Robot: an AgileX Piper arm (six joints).
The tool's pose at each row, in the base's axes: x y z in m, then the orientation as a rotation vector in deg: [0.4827, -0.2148, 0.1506, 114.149, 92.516, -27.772]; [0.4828, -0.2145, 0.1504, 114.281, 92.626, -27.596]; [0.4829, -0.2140, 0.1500, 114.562, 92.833, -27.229]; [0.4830, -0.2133, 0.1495, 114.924, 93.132, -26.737]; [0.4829, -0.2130, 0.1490, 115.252, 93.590, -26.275]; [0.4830, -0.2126, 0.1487, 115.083, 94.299, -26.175]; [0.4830, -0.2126, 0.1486, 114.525, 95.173, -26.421]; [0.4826, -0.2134, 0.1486, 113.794, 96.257, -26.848]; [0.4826, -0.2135, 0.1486, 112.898, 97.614, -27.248]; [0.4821, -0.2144, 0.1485, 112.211, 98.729, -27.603]
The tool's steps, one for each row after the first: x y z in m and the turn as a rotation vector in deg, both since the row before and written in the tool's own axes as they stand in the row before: [0.0004, 0.0000, 0.0000, 0.017, 0.203, 0.012]; [0.0006, 0.0000, 0.0000, 0.035, 0.414, 0.041]; [0.0009, -0.0001, 0.0000, 0.045, 0.558, 0.036]; [0.0005, -0.0002, 0.0002, 0.082, 0.607, -0.083]; [0.0005, 0.0000, 0.0000, 0.020, 0.314, -0.483]; [0.0001, 0.0000, 0.0001, 0.003, 0.043, -0.789]; [-0.0007, -0.0003, 0.0004, 0.053, -0.015, -1.018]; [-0.0001, 0.0000, 0.0001, 0.014, 0.059, -1.239]; [-0.0008, -0.0004, 0.0006, 0.066, 0.070, -1.006]
